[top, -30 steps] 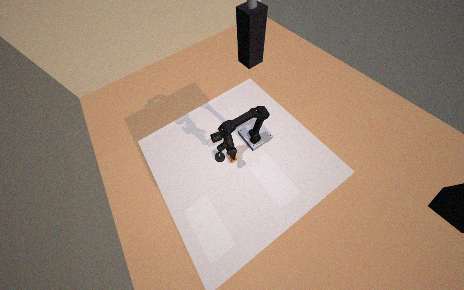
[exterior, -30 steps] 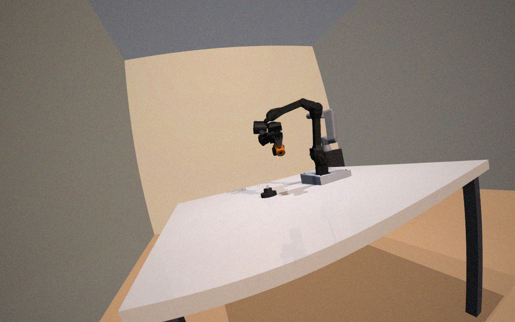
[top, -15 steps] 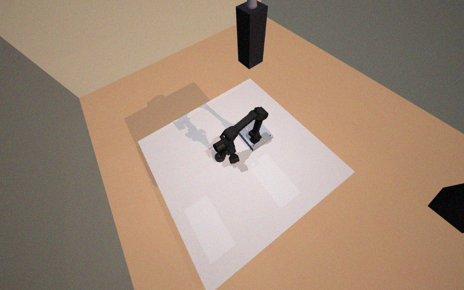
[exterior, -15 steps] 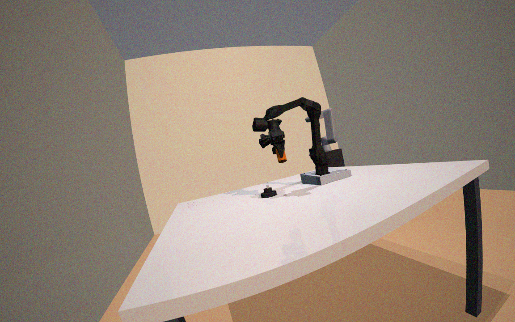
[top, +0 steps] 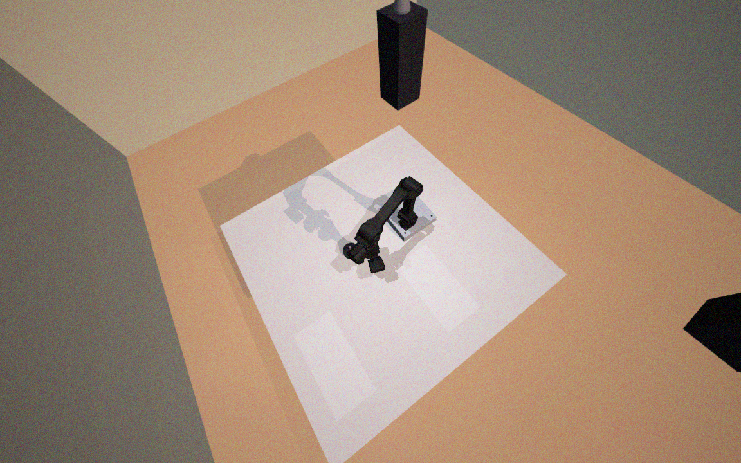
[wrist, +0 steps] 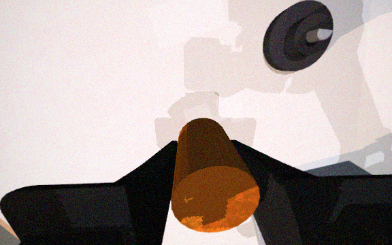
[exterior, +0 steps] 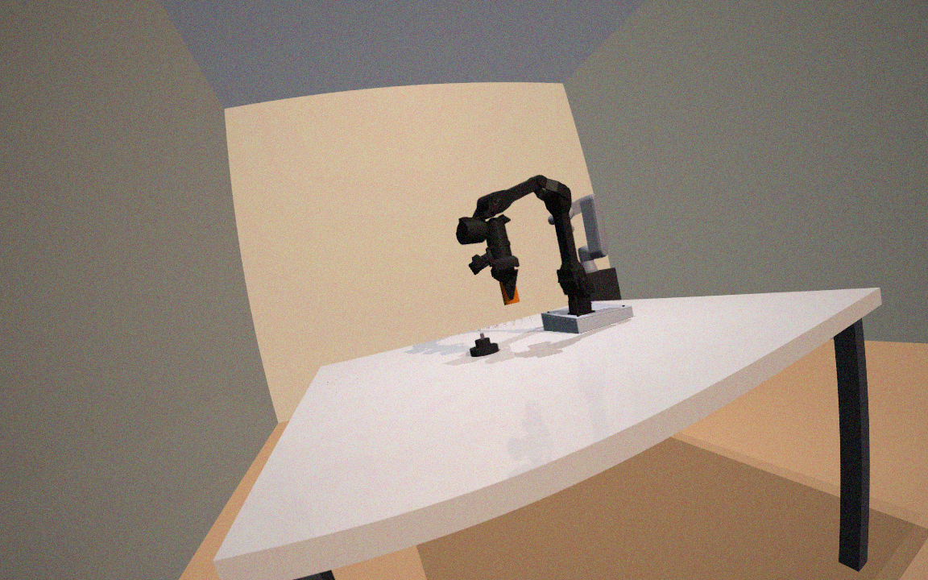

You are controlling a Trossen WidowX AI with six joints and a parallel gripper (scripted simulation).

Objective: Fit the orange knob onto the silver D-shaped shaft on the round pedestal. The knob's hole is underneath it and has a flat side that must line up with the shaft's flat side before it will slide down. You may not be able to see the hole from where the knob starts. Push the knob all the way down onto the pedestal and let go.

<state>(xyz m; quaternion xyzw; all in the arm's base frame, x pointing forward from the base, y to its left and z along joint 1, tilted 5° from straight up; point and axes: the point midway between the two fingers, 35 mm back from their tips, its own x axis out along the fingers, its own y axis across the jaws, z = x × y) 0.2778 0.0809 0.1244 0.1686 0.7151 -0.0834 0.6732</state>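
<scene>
Right now the dark round pedestal is 40 mm ahead of my gripper tip, 160 mm to the right of it and 120 mm below it. Round my gripper tip: orange knob: 30 mm above.
</scene>
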